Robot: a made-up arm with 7 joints.
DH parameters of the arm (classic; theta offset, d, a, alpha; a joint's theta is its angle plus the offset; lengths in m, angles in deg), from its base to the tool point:
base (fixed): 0 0 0 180
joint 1: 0 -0.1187 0.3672 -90
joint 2: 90 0.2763 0.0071 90
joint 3: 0 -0.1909 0.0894 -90
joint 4: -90 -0.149 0.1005 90
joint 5: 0 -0.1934 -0.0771 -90
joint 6: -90 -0.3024 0.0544 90
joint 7: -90 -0.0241 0.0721 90
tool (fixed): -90 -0.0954 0 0
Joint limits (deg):
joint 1: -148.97..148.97
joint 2: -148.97..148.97
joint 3: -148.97..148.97
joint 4: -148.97..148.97
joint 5: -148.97..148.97
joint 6: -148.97..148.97
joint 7: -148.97..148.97
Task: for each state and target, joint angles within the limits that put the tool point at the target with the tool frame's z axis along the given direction. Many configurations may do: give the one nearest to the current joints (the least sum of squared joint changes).
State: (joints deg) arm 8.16 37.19 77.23 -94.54 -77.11 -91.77 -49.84
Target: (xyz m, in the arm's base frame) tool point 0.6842 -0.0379 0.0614 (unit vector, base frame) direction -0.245 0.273 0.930
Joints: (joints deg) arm -47.38 7.79 81.60 -121.22 -99.95 -74.60 -15.98
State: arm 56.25 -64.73 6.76 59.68 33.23 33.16 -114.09
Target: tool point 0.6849 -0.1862 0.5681 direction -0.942 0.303 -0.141
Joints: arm 32.77 -56.01 -13.73 66.00 68.19 87.85 -70.52
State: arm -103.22 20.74 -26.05 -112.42 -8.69 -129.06 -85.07
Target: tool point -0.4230 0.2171 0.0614 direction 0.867 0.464 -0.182
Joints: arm -118.64 33.90 -32.19 -92.45 -22.13 -104.16 -70.75
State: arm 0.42 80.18 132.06 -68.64 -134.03 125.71 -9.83
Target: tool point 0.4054 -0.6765 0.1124 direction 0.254 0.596 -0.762
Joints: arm 16.63 59.25 118.29 -82.69 -129.04 132.52 13.44
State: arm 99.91 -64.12 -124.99 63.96 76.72 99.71 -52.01
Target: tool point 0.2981 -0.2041 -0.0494 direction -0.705 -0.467 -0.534
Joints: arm 90.71 -20.78 -117.28 44.21 125.73 143.67 -14.81
